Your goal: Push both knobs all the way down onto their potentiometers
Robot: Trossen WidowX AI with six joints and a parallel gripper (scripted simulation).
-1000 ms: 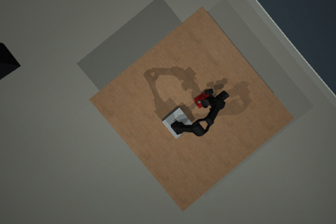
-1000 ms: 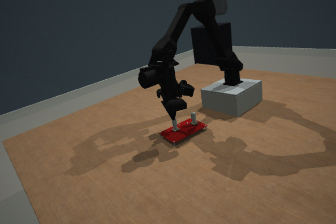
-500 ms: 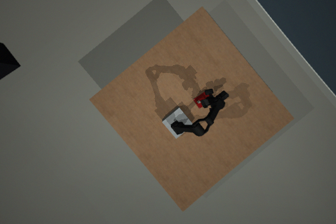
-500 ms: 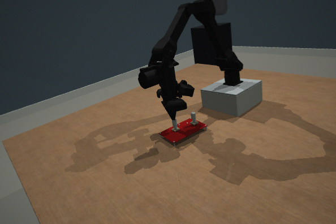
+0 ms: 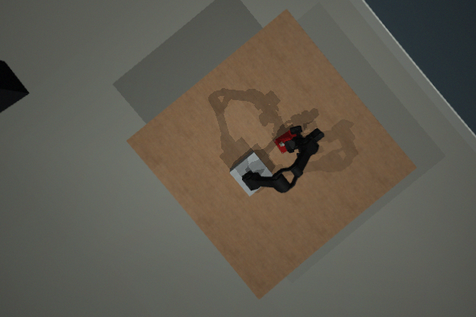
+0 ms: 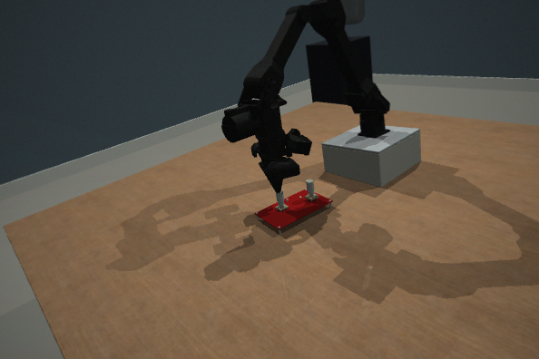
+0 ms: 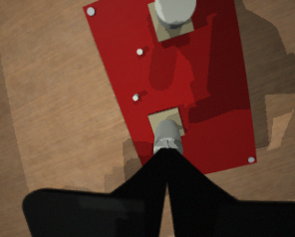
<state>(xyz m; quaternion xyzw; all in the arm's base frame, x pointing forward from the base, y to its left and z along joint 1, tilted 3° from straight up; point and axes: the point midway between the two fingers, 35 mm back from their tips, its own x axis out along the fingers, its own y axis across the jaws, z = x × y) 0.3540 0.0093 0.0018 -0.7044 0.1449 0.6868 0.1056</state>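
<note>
My gripper tip is now 1 cm above the knob.
</note>
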